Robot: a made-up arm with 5 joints.
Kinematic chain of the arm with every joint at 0, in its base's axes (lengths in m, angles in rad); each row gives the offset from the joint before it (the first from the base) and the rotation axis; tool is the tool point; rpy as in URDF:
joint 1: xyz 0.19 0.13 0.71 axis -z
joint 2: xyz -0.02 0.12 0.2 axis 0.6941 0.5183 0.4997
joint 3: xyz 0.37 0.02 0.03 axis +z
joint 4: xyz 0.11 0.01 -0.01 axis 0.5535 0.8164 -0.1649
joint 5: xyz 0.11 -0.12 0 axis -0.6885 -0.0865 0.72
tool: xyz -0.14 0 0.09 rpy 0 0 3.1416
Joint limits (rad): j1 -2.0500..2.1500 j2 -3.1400..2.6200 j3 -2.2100..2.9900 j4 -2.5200..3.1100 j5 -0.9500..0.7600
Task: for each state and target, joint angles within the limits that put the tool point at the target. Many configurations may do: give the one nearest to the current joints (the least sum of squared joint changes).
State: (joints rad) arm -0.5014 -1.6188 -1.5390 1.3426 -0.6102
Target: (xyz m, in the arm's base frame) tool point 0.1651 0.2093 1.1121
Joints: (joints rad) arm -0.7178 -1.5220 -1.8807 1.4685 -0.7546
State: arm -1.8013 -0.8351 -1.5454 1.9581 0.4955
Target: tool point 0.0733 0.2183 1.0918
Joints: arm -2.0500 -1.5860 -1.9828 2.2576 0.4649
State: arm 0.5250 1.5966 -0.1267 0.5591 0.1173
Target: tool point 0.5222 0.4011 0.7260
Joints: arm 0.2848 1.5621 -0.6851 0.5186 0.1834
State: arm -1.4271 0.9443 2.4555 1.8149 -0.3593
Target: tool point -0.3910 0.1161 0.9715
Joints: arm -1.9078 1.4987 1.9877 1.7194 -0.3402
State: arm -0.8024 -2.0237 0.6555 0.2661 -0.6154
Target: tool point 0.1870 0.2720 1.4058
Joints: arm -0.7316 -1.6578 0.0144 0.8382 -0.5005
